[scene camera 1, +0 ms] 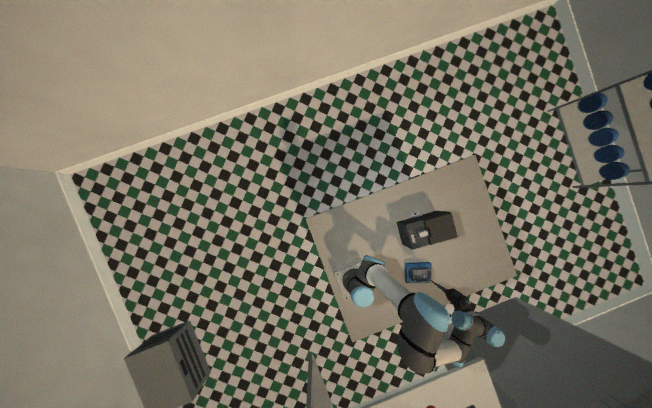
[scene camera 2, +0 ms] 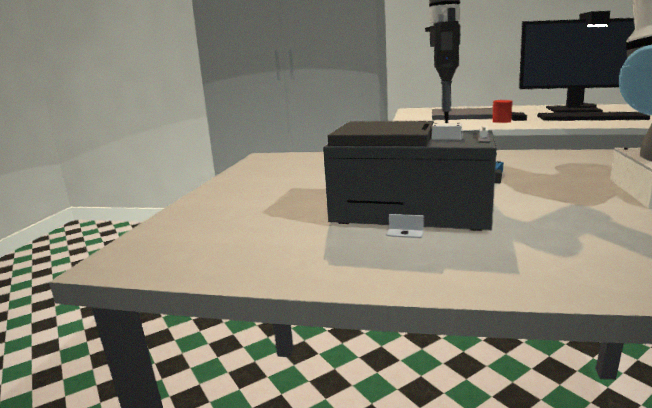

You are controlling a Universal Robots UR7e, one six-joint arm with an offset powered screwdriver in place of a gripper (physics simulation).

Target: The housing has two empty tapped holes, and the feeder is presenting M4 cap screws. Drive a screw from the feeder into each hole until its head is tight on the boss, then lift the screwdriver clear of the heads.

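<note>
The screwdriver (scene camera 1: 434,283) (scene camera 2: 446,119) points down. In scene camera 1 its thin bit ends at the lower right edge of the blue fixture (scene camera 1: 408,280). In scene camera 2 the bit shows behind the feeder's white block, its lowest end hidden. Whether a screw sits on the bit is too small to tell. The grey housing (scene camera 1: 421,273) sits in the blue fixture; its holes and any screw heads cannot be made out. The black feeder (scene camera 1: 442,226) (scene camera 2: 410,185) stands beside it, with a small white outlet (scene camera 1: 413,239) (scene camera 2: 483,135) on top. The feeder hides most of the fixture in scene camera 2.
A small silver bracket (scene camera 1: 415,214) (scene camera 2: 406,222) stands at the feeder's side. The arm's base stands at the table's (scene camera 1: 480,190) (scene camera 2: 200,255) left end in scene camera 1. A second desk holds a monitor (scene camera 2: 570,55) and a red cup (scene camera 2: 502,111).
</note>
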